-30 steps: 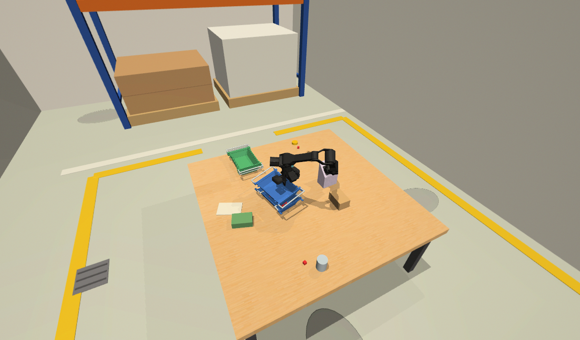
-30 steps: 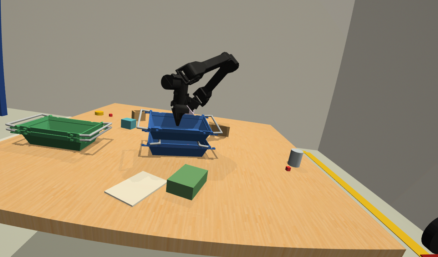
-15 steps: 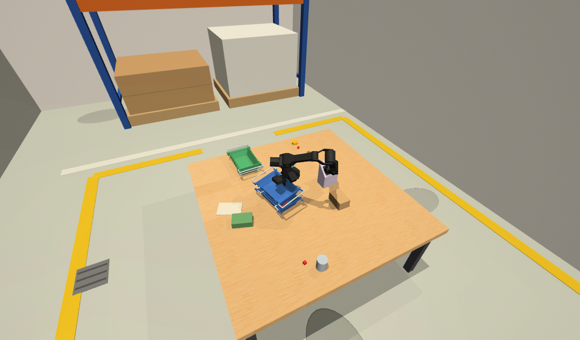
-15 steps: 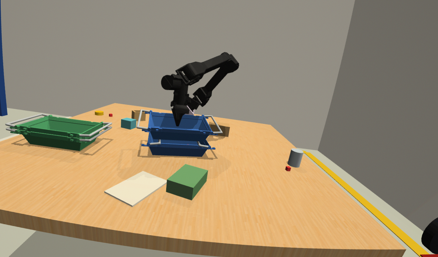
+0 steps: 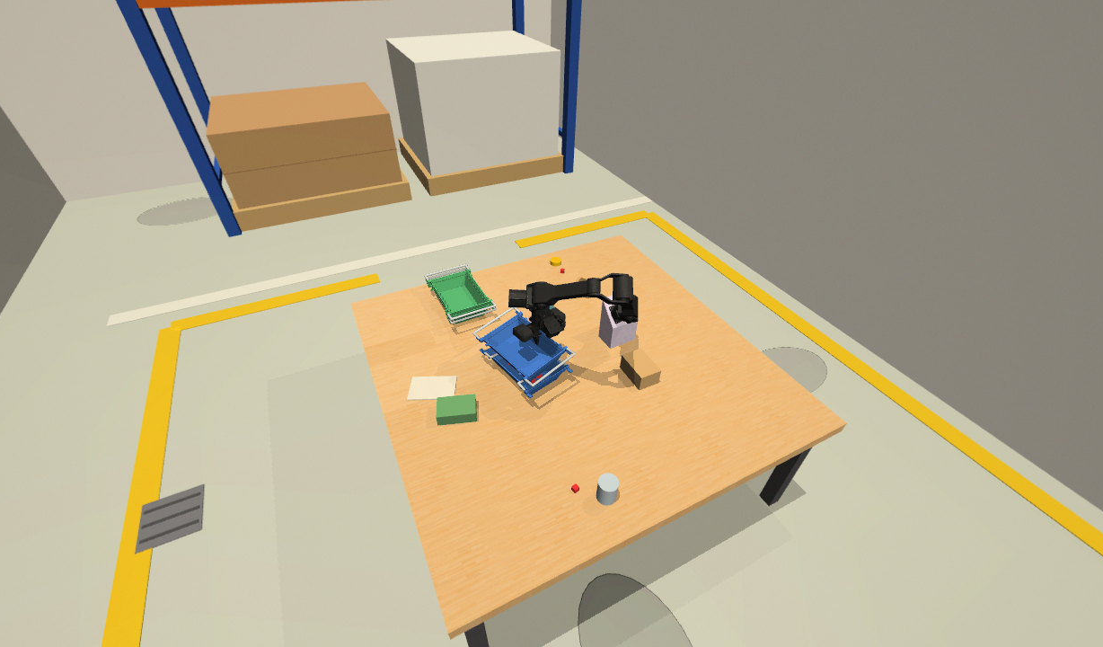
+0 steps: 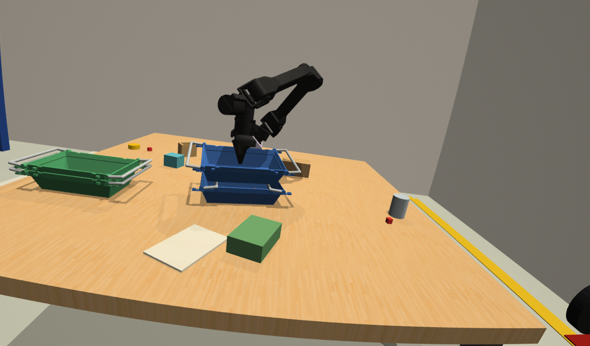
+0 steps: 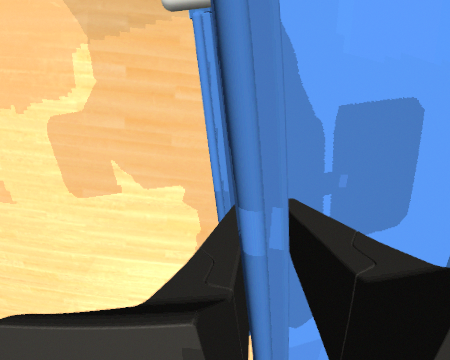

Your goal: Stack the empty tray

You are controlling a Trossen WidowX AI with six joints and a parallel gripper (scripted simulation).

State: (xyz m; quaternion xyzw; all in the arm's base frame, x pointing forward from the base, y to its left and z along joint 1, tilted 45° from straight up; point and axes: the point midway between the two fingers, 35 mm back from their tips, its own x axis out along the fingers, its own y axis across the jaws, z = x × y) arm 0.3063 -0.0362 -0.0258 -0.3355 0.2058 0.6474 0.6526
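The blue tray is 70 mm ahead of my gripper tip, 30 mm above it and 10 mm to the left of it. The rest, counted from my gripper tip: cream sheet 360 mm ahead, 90 mm below, 80 mm to the right; then teal cube 270 mm to the right, 190 mm behind, 70 mm below; then green block 340 mm ahead, 70 mm below, 60 mm to the left.
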